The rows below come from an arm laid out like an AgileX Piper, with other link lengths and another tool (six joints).
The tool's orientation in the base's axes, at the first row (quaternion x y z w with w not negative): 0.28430 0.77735 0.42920 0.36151
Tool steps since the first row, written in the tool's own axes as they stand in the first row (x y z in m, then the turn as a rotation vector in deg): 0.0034 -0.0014 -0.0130 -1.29 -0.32 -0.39; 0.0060 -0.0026 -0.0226 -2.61 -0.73 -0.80; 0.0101 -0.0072 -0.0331 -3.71 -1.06 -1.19; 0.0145 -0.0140 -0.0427 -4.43 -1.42 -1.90; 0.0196 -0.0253 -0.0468 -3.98 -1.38 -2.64; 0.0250 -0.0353 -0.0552 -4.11 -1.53 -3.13; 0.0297 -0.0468 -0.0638 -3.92 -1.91 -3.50; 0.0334 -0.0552 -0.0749 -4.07 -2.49 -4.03; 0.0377 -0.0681 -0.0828 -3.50 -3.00 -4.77; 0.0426 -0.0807 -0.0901 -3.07 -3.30 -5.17; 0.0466 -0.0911 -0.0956 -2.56 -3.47 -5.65; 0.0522 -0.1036 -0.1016 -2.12 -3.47 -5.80
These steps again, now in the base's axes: -0.0126 -0.0041 0.0025 0.39 -1.30 0.28; -0.0220 -0.0071 0.0042 0.76 -2.68 0.49; -0.0335 -0.0111 0.0028 1.04 -3.84 0.70; -0.0446 -0.0154 -0.0010 0.84 -4.88 0.87; -0.0524 -0.0188 -0.0110 -0.01 -4.86 1.04; -0.0636 -0.0233 -0.0183 -0.35 -5.26 1.13; -0.0747 -0.0291 -0.0267 -0.81 -5.46 0.88; -0.0869 -0.0354 -0.0311 -1.23 -6.09 0.61; -0.0975 -0.0419 -0.0408 -2.22 -6.25 0.26; -0.1078 -0.0475 -0.0506 -2.83 -6.25 0.01; -0.1159 -0.0519 -0.0589 -3.53 -6.17 -0.12; -0.1257 -0.0563 -0.0694 -3.91 -5.90 -0.21
